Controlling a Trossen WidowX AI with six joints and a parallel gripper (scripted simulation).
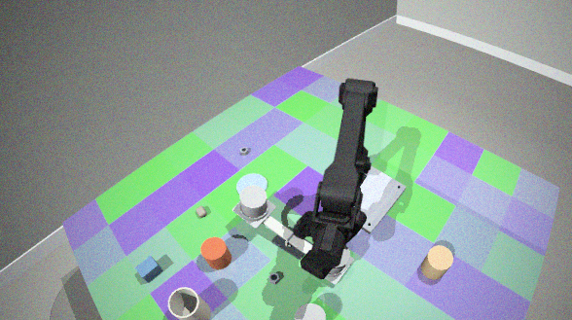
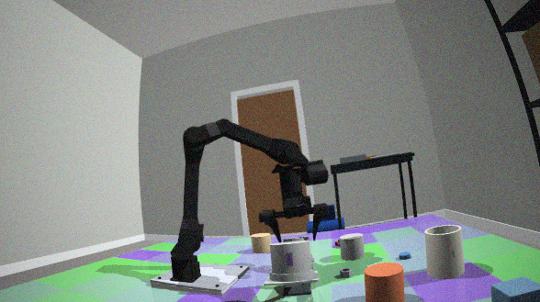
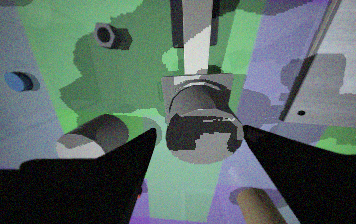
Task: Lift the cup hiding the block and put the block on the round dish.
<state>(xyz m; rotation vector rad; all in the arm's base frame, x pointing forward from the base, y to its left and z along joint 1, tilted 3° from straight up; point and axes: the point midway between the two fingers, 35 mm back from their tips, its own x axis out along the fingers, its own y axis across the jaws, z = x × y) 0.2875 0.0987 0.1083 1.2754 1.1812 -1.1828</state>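
Now: gripper tip 40 mm above the pale teal block. Round my gripper tip: tan cylinder (250 mm to the left, 150 mm behind, 40 mm below); then grey cup (270 mm to the right, 40 mm above, 10 mm behind); then red item (180 mm to the left, 150 mm ahead, 60 mm below).
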